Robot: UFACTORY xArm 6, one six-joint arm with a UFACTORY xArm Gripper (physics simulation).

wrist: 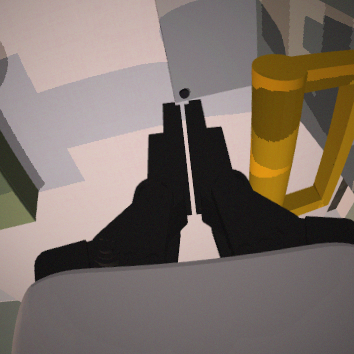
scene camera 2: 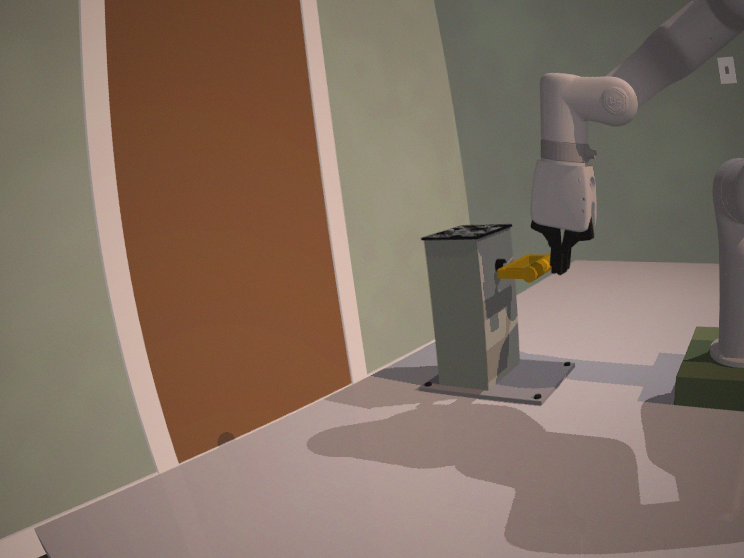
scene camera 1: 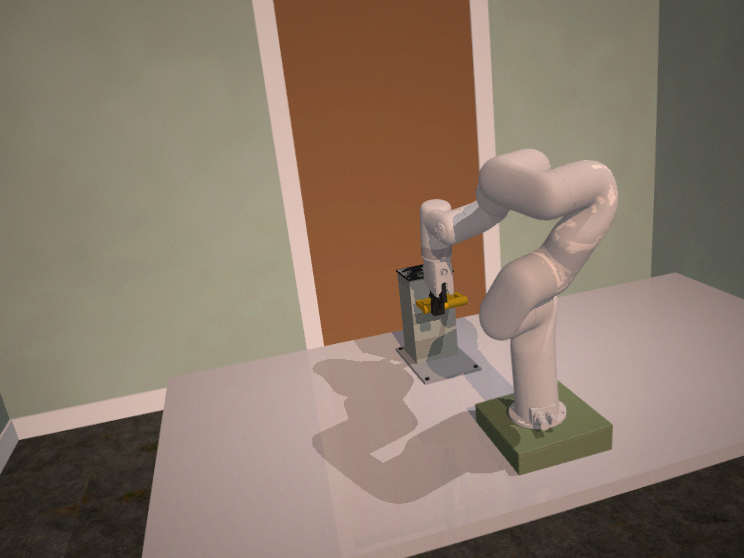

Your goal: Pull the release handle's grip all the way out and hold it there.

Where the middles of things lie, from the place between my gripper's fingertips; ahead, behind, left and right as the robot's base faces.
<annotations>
Now: the bolted base plate (scene camera 2: 532, 382) 20 cm below my hand, 15 cm ahead of it and 1 cm to the right of it.
</annotations>
